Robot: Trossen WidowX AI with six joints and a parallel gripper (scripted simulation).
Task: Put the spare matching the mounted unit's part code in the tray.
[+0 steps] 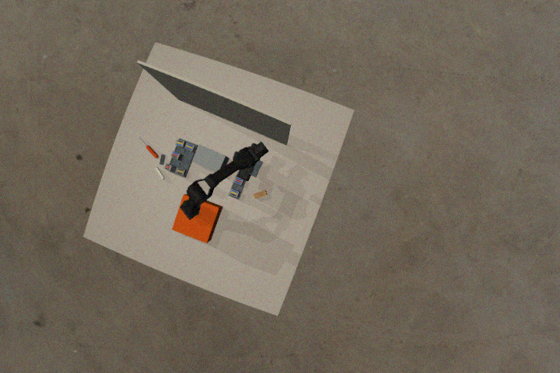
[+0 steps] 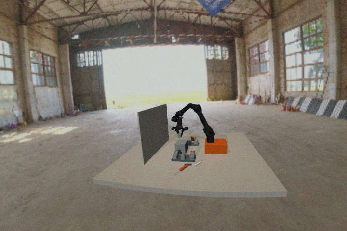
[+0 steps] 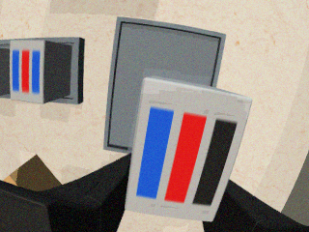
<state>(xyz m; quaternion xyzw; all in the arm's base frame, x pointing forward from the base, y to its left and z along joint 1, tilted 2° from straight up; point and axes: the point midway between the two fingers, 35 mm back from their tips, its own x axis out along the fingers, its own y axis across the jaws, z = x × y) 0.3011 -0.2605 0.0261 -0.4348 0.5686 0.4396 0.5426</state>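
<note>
The tray is 90 mm below my gripper tip and 30 mm to the left of it. Also, from my gripper tip: grey upright panel 230 mm ahead, 180 mm to the left, 130 mm above; brown block 150 mm behind, 70 mm to the right, 70 mm below; grey mounted unit 240 mm to the left, 40 mm below, 20 mm behind.
</note>
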